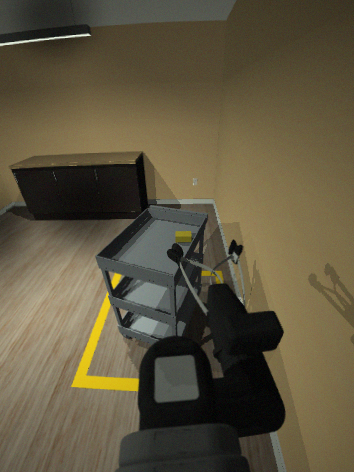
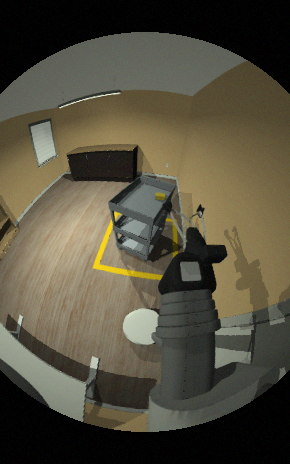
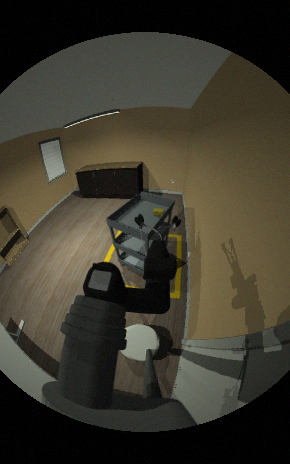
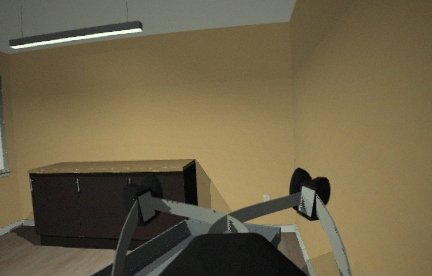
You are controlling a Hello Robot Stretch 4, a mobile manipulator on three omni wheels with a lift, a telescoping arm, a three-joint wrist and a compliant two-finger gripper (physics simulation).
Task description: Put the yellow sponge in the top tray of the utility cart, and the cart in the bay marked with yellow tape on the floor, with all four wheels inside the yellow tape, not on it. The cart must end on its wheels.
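The yellow sponge (image 1: 183,236) (image 2: 160,196) (image 3: 158,212) lies in the top tray of the grey utility cart (image 1: 135,269) (image 2: 131,211) (image 3: 125,226) (image 4: 155,245), near its right wall. The cart is upright and turned at an angle to the yellow tape (image 1: 94,340) (image 2: 104,245) (image 3: 178,265). Its near end stands inside the near tape line. The far wheels are hidden, so I cannot tell whether all four are inside. My gripper (image 1: 205,251) (image 2: 184,208) (image 3: 158,221) (image 4: 225,188) is open and empty, its fingers wide apart, near the cart's right side.
The tan wall (image 1: 295,175) runs close along the right of the cart and arm. A dark cabinet (image 1: 75,190) (image 2: 102,165) (image 3: 110,181) (image 4: 105,205) stands at the far wall. The round white base part (image 2: 141,326) (image 3: 140,342) is near the tape's front line. Wooden furniture (image 3: 14,245) stands at the left.
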